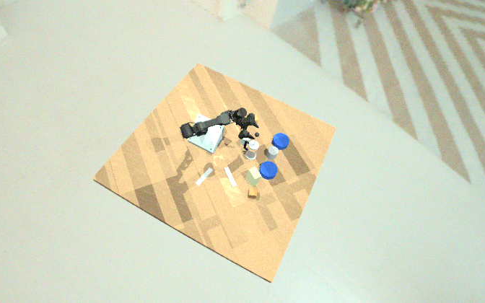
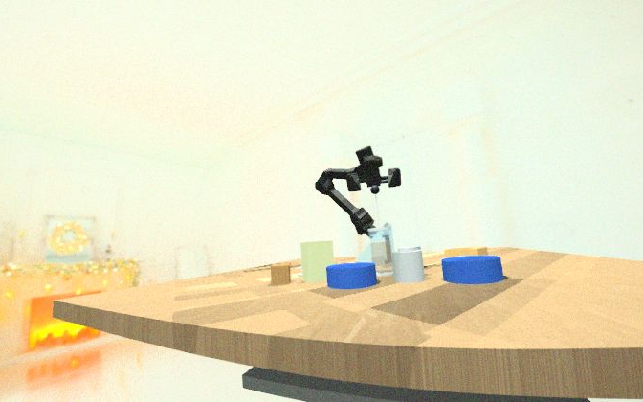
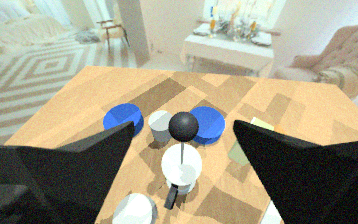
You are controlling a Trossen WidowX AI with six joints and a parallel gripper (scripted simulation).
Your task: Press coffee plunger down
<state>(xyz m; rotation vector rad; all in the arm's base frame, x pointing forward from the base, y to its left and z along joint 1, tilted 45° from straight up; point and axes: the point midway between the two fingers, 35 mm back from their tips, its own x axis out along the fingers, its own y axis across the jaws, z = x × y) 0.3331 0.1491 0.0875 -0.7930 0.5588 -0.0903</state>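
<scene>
My gripper tip is 1 cm past the coffee press and 14 cm above it. Round my gripper tip: pale green block: 10 cm ahead, 17 cm to the right, 21 cm below; then tan cube: 14 cm ahead, 27 cm to the right, 24 cm below.
</scene>
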